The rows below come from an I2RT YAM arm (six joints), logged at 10 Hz.
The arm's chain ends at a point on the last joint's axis. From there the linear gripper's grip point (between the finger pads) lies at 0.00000 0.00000 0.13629 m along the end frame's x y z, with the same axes.
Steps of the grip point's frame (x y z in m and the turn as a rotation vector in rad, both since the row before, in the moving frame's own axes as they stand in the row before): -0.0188 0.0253 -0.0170 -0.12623 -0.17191 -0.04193; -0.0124 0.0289 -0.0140 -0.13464 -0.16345 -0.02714; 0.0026 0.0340 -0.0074 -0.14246 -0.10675 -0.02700; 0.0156 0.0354 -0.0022 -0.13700 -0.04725 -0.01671; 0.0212 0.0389 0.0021 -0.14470 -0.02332 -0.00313
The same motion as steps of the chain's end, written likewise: 0.0041 0.0077 -0.0139 -0.12623 -0.17191 -0.04193; 0.0095 0.0104 -0.0110 -0.13464 -0.16345 -0.02714; 0.0168 0.0145 -0.0052 -0.14246 -0.10675 -0.02700; 0.0219 0.0167 -0.0008 -0.13700 -0.04725 -0.01671; 0.0243 0.0192 0.0036 -0.14470 -0.02332 -0.00313
